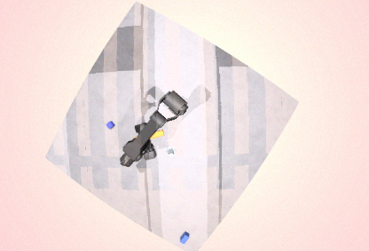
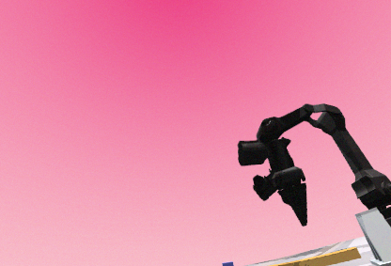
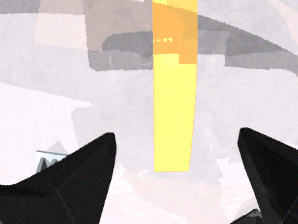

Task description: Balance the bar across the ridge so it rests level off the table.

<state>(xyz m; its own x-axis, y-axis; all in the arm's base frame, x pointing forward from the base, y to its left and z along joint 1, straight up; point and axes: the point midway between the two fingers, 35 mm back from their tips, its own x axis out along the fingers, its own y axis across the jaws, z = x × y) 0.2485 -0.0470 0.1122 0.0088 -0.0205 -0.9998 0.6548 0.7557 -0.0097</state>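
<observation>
The orange bar lies 70 mm below my gripper tip, 20 mm to the right of it and 20 mm ahead of it. Also, from my gripper tip: blue cube (270 mm to the right, 90 mm ahead, 60 mm below).
</observation>
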